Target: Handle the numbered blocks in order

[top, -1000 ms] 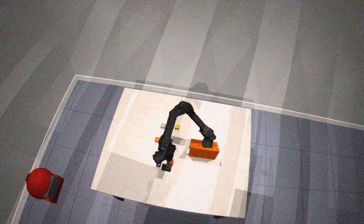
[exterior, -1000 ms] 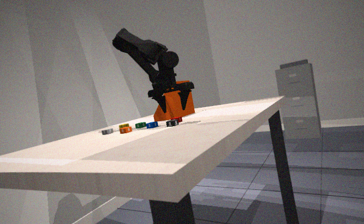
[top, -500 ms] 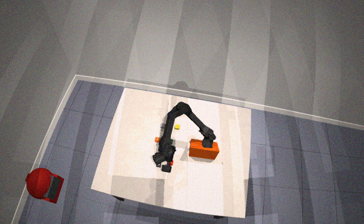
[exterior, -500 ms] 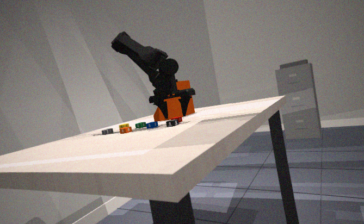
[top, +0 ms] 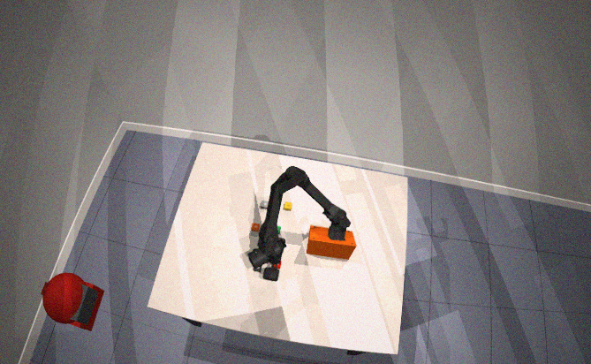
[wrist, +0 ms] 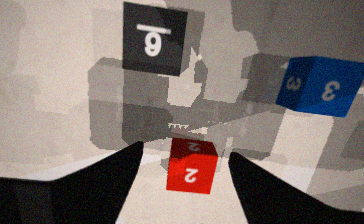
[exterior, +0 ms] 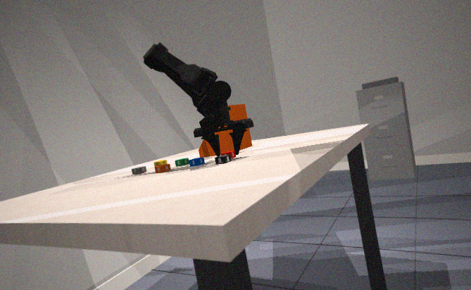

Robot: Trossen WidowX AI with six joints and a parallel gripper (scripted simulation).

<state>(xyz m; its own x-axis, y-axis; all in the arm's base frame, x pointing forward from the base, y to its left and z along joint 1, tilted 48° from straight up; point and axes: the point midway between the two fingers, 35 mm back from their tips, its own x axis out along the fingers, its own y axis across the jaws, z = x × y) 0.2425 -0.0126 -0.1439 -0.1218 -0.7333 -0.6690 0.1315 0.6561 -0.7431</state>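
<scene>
Now: gripper tip 50 mm short of the blue block and 80 mm to the left of it. Round my gripper tip: green block: 170 mm to the right; then red block: 10 mm behind; then black block: 70 mm ahead, 20 mm to the left.
</scene>
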